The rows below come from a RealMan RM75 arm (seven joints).
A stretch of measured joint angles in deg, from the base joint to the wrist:
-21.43, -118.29, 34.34, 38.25, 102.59, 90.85, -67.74
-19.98, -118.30, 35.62, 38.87, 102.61, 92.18, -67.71
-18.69, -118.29, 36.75, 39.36, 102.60, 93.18, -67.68
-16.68, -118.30, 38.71, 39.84, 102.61, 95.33, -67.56
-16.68, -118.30, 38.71, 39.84, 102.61, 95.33, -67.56
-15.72, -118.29, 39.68, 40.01, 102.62, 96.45, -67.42
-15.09, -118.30, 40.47, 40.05, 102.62, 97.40, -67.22
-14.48, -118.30, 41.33, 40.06, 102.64, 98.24, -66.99
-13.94, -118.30, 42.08, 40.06, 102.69, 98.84, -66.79
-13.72, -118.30, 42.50, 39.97, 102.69, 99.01, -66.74
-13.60, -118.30, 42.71, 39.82, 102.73, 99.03, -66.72
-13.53, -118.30, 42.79, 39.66, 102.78, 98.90, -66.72
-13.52, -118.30, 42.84, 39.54, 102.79, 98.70, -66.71
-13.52, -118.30, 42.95, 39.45, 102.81, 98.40, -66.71
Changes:
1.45, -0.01, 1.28, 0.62, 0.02, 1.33, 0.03
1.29, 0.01, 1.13, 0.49, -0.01, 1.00, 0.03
2.01, -0.01, 1.96, 0.48, 0.01, 2.15, 0.12
0.00, 0.00, 0.00, 0.00, 0.00, 0.00, 0.00
0.96, 0.01, 0.97, 0.17, 0.01, 1.12, 0.14
0.63, -0.01, 0.79, 0.04, 0.00, 0.95, 0.20
0.61, 0.00, 0.86, 0.01, 0.02, 0.84, 0.23
0.54, 0.00, 0.75, 0.00, 0.05, 0.60, 0.20
0.22, 0.00, 0.42, -0.09, 0.00, 0.17, 0.05
0.12, 0.00, 0.21, -0.15, 0.04, 0.02, 0.02
0.07, 0.00, 0.08, -0.16, 0.05, -0.13, 0.00
0.01, 0.00, 0.05, -0.12, 0.01, -0.20, 0.01
0.00, 0.00, 0.11, -0.09, 0.02, -0.30, 0.00

